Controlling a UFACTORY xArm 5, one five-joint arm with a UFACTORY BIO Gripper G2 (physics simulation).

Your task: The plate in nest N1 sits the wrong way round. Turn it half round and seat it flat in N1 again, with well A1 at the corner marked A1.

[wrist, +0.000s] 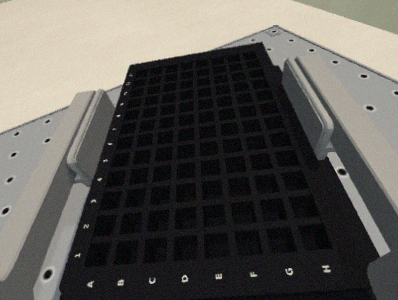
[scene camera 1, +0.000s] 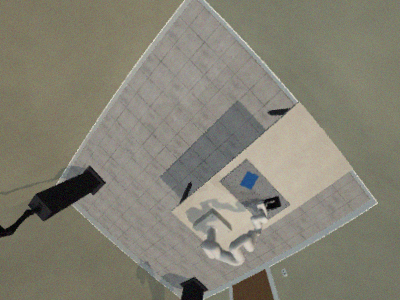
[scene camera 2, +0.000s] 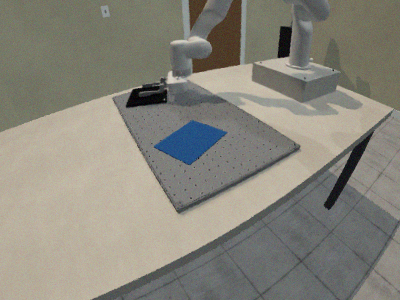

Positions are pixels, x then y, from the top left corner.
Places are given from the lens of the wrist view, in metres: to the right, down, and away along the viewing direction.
black well plate (wrist: pixel 206 177): 0.00, 0.01, 0.08
